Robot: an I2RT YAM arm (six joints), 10 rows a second.
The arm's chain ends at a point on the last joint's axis. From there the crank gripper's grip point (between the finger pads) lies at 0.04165 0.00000 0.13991 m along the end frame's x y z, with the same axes.
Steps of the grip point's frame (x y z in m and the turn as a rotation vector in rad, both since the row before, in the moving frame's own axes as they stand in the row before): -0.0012 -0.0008 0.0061 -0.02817 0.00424 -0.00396; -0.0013 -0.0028 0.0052 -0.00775 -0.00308 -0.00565; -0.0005 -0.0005 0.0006 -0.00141 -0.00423 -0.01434; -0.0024 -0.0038 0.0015 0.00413 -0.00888 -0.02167; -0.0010 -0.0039 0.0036 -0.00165 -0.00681 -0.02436; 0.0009 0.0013 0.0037 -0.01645 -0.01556 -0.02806; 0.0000 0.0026 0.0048 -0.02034 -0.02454 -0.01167; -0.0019 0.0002 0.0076 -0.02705 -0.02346 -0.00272; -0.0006 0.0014 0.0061 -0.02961 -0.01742 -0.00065; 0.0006 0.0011 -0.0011 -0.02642 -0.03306 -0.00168; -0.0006 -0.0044 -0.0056 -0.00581 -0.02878 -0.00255
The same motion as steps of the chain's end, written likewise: -0.0018 -0.0046 0.0063 -0.02817 0.00424 -0.00396; -0.0009 -0.0037 0.0051 -0.00775 -0.00308 -0.00565; 0.0001 -0.0001 0.0004 -0.00141 -0.00423 -0.01434; -0.0011 -0.0023 0.0011 0.00413 -0.00888 -0.02167; 0.0000 -0.0031 0.0033 -0.00165 -0.00681 -0.02436; 0.0031 0.0001 0.0031 -0.01645 -0.01556 -0.02806; 0.0034 0.0002 0.0038 -0.02034 -0.02454 -0.01167; 0.0014 -0.0035 0.0067 -0.02705 -0.02346 -0.00272; 0.0018 -0.0027 0.0055 -0.02961 -0.01742 -0.00065; 0.0052 -0.0025 -0.0024 -0.02642 -0.03306 -0.00168; 0.0034 -0.0051 -0.0067 -0.00581 -0.02878 -0.00255
